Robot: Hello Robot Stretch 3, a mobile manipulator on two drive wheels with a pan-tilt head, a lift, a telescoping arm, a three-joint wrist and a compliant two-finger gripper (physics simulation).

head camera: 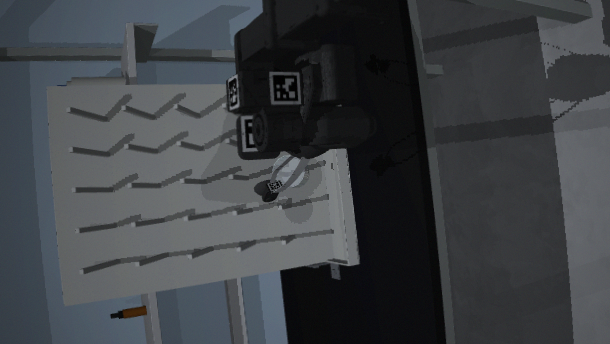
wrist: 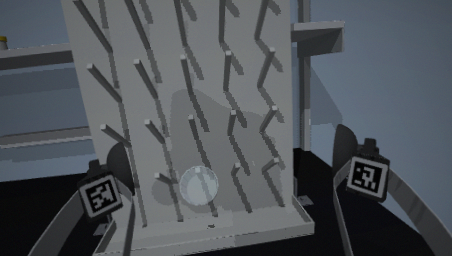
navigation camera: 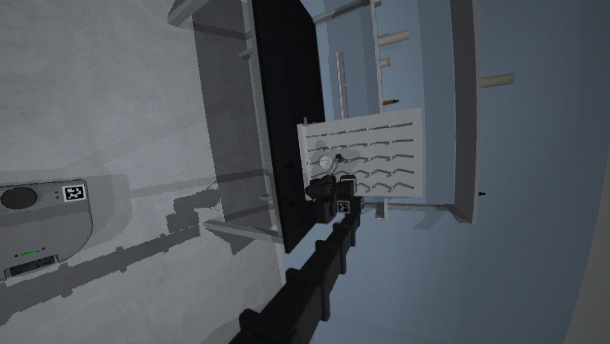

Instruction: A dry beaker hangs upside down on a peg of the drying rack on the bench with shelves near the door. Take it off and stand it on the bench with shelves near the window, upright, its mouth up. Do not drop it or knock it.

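My gripper (head camera: 260, 138) is visible, and you'd find it in the wrist view (wrist: 230, 152) too. There's a clear glass beaker (wrist: 198, 185), and I can also see a drip tray (head camera: 336, 167). Then there's a drying rack board (head camera: 308, 218), and that board is also in the wrist view (wrist: 155, 201) and the navigation camera view (navigation camera: 316, 142).
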